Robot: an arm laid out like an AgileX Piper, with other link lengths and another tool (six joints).
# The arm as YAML. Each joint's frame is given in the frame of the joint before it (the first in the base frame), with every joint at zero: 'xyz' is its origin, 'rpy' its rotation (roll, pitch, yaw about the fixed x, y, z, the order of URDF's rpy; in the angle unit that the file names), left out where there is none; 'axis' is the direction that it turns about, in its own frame. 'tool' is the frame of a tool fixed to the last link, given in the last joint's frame.
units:
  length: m
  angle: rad
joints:
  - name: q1
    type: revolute
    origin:
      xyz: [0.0, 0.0, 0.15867]
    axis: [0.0, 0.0, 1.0]
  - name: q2
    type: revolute
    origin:
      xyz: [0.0, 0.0, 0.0]
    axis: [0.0, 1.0, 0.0]
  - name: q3
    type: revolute
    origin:
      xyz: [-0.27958, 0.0, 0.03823]
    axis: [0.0, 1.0, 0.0]
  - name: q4
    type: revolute
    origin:
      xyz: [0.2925, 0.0, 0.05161]
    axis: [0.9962, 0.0, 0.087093]
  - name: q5
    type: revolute
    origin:
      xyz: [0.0, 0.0, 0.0]
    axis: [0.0, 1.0, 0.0]
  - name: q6
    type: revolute
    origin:
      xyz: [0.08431, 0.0, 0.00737]
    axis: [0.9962, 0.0, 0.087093]
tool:
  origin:
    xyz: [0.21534, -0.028, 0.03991]
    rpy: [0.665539, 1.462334, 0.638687]
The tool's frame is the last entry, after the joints.
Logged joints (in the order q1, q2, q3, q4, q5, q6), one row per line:
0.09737, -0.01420, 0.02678, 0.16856, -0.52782, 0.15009
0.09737, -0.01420, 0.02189, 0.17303, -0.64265, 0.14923
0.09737, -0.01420, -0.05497, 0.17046, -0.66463, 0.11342
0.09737, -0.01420, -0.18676, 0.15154, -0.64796, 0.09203
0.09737, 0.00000, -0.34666, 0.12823, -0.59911, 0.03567
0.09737, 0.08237, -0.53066, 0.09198, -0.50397, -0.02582
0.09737, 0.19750, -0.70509, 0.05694, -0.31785, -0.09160
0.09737, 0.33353, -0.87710, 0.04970, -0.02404, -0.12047
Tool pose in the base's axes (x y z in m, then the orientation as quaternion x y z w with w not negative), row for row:
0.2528, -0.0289, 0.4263, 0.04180, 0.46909, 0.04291, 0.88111
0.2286, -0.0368, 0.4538, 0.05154, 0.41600, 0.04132, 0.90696
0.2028, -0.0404, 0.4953, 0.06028, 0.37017, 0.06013, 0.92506
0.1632, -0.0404, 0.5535, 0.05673, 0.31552, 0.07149, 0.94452
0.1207, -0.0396, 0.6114, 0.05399, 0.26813, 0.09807, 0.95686
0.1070, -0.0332, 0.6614, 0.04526, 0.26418, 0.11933, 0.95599
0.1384, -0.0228, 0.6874, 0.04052, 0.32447, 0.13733, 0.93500
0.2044, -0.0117, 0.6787, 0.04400, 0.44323, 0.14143, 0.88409
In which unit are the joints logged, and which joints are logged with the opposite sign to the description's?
The joints are logged in radians. Opposite sign: q6.
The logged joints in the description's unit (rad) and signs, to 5 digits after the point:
0.09737, -0.01420, 0.02678, 0.16856, -0.52782, -0.15009
0.09737, -0.01420, 0.02189, 0.17303, -0.64265, -0.14923
0.09737, -0.01420, -0.05497, 0.17046, -0.66463, -0.11342
0.09737, -0.01420, -0.18676, 0.15154, -0.64796, -0.09203
0.09737, 0.00000, -0.34666, 0.12823, -0.59911, -0.03567
0.09737, 0.08237, -0.53066, 0.09198, -0.50397, 0.02582
0.09737, 0.19750, -0.70509, 0.05694, -0.31785, 0.09160
0.09737, 0.33353, -0.87710, 0.04970, -0.02404, 0.12047

